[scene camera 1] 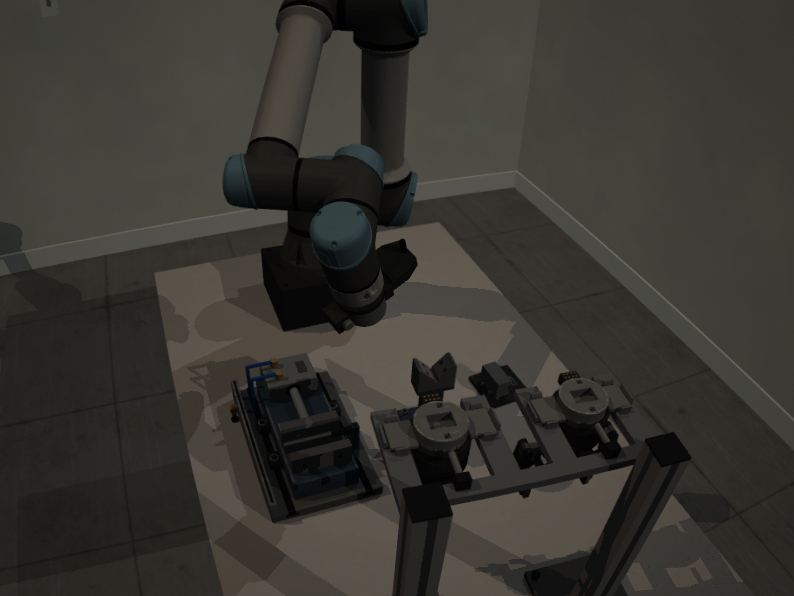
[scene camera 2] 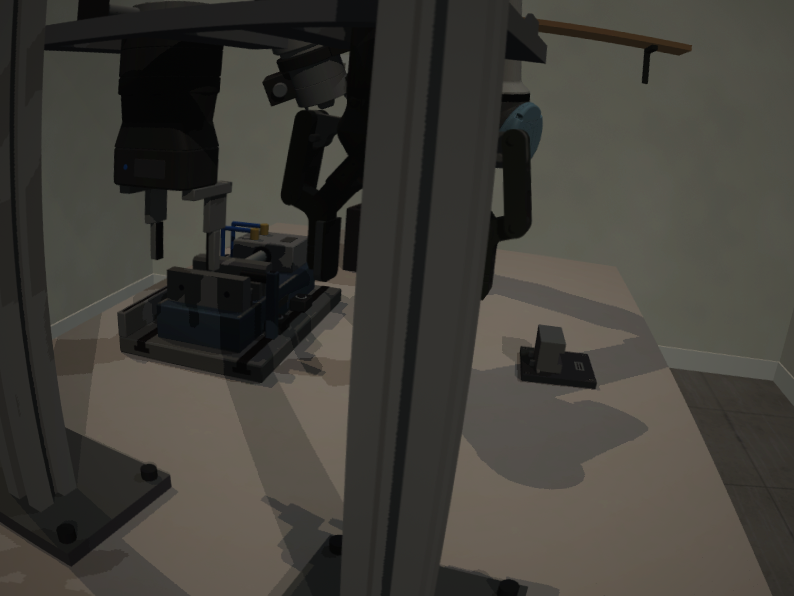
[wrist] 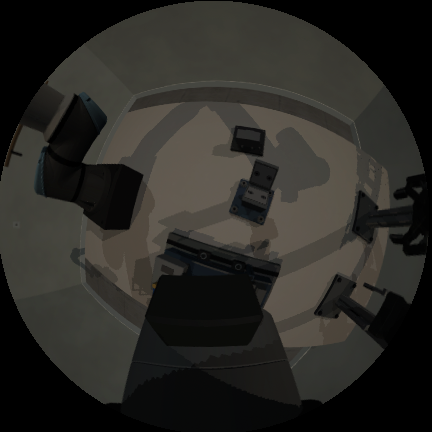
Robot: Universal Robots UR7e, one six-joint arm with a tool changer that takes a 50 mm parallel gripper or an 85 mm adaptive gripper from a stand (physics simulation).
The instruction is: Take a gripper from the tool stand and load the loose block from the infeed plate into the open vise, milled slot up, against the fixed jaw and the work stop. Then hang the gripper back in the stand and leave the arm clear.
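Frame: origin at the arm's base, x ahead, y left, z up, level; metres.
Seen in the pictures: arm's base, origin of the base link: (scene camera 1: 315, 260) (wrist: 97, 188).
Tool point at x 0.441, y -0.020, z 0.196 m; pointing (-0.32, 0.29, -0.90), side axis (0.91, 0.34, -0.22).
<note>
Pixels of each thing's middle, then the offset from my tool point to it. "*": a spot on its surface instead.
- grey loose block, body centre: (scene camera 2: 549, 348) (scene camera 1: 495, 379) (wrist: 247, 138) 0.050 m back, 0.283 m left, 0.269 m down
- dark infeed plate, body centre: (scene camera 2: 556, 366) (scene camera 1: 499, 386) (wrist: 248, 139) 0.051 m back, 0.296 m left, 0.292 m down
- vise, body centre: (scene camera 2: 239, 288) (scene camera 1: 301, 425) (wrist: 209, 288) 0.018 m back, 0.107 m right, 0.246 m down
- V-shaped grey fixture, body centre: (scene camera 1: 431, 396) (wrist: 254, 194) 0.005 m ahead, 0.122 m left, 0.215 m down
- blue base, surface spot: (wrist: 238, 204) * 0.024 m back, 0.103 m left, 0.285 m down
The arm's bare wrist flange (scene camera 1: 368, 314) (scene camera 2: 317, 83) carries no gripper and is raised behind the vise. The parallel gripper (scene camera 2: 184, 243) hangs in the tool stand (scene camera 1: 538, 481) (scene camera 2: 410, 384) with its fingers apart. The adaptive gripper hangs in the other bay, partly hidden by a post in scene camera 2; its coupling ring (scene camera 1: 582, 394) shows on top. The grey loose block (scene camera 1: 493, 379) (scene camera 2: 550, 351) (wrist: 248, 134) stands on the dark infeed plate (scene camera 2: 580, 377) (wrist: 245, 147); its slot is not clear. The vise (scene camera 1: 320, 423) (scene camera 2: 208, 288) (wrist: 220, 262) has its jaws apart, with no block seen between them.
A V-shaped grey fixture (scene camera 1: 432, 378) (wrist: 263, 174) on a blue base (wrist: 238, 204) stands between the vise and the infeed plate. Blue bent pipes (scene camera 1: 251, 378) (scene camera 2: 224, 240) rise at the vise's rear. The stand's posts rise at the front. A brown wall shelf (scene camera 2: 615, 39) shows behind.
</note>
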